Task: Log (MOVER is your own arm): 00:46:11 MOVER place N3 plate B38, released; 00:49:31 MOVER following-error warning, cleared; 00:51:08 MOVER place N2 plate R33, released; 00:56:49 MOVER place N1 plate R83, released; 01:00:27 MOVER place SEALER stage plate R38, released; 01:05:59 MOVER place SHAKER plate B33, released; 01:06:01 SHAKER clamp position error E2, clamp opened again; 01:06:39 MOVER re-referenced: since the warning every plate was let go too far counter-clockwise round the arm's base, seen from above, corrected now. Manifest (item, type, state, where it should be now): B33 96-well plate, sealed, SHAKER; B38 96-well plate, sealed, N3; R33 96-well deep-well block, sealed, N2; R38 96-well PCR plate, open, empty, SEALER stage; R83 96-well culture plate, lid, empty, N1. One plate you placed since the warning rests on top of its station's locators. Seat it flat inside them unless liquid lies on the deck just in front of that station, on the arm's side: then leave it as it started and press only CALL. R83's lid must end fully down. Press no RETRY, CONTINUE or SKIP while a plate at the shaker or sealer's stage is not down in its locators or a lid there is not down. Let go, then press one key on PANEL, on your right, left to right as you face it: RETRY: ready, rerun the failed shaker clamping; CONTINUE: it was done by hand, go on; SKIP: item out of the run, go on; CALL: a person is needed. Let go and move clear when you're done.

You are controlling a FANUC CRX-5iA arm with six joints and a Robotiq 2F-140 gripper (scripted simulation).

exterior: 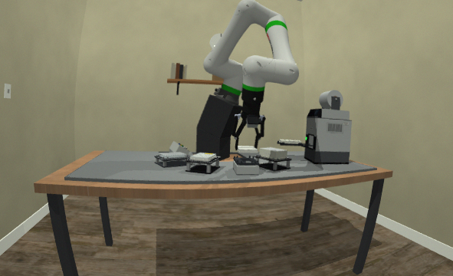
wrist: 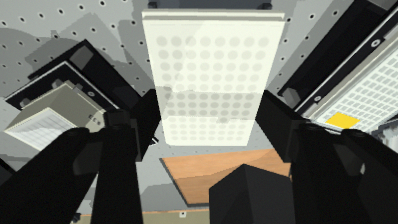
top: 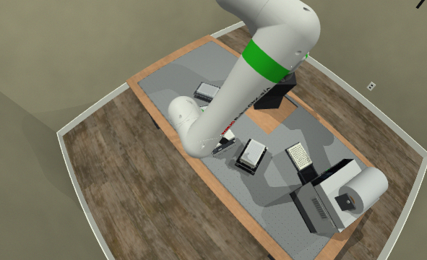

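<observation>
Right now my hand is 90 mm above the grey shaker, 30 mm short of it and 10 mm to the right of it. Also, from my hand: white retry button: 370 mm behind, 190 mm to the right, 60 mm below; flat plate: 290 mm to the right, 230 mm behind, 80 mm below; PCR plate: 400 mm to the left, 160 mm behind, 10 mm below.
</observation>
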